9 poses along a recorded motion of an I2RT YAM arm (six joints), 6.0 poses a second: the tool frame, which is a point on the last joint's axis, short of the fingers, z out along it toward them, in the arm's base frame.
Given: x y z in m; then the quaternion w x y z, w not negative.
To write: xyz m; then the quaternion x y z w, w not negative. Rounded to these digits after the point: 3 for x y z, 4 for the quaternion.
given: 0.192 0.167 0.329 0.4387 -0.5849 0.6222 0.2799
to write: 0.192 0.167 0.329 -0.5849 0.6222 0.2799 0.4387
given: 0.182 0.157 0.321 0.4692 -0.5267 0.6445 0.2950
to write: 0.182 0.157 0.321 -0.5267 0.6445 0.2950 0.4692
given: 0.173 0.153 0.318 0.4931 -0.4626 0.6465 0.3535
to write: 0.173 0.153 0.318 -0.4626 0.6465 0.3535 0.4931
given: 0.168 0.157 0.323 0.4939 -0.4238 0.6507 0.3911
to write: 0.168 0.157 0.323 -0.4238 0.6507 0.3911 0.4939
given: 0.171 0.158 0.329 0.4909 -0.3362 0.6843 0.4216
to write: 0.171 0.158 0.329 -0.3362 0.6843 0.4216 0.4909
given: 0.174 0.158 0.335 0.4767 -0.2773 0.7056 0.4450
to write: 0.174 0.158 0.335 -0.2773 0.7056 0.4450 0.4767
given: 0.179 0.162 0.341 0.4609 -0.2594 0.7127 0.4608
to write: 0.179 0.162 0.341 -0.2594 0.7127 0.4608 0.4609
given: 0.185 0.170 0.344 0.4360 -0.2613 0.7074 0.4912
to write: 0.185 0.170 0.344 -0.2613 0.7074 0.4912 0.4360
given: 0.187 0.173 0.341 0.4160 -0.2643 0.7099 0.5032
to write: 0.187 0.173 0.341 -0.2643 0.7099 0.5032 0.4160
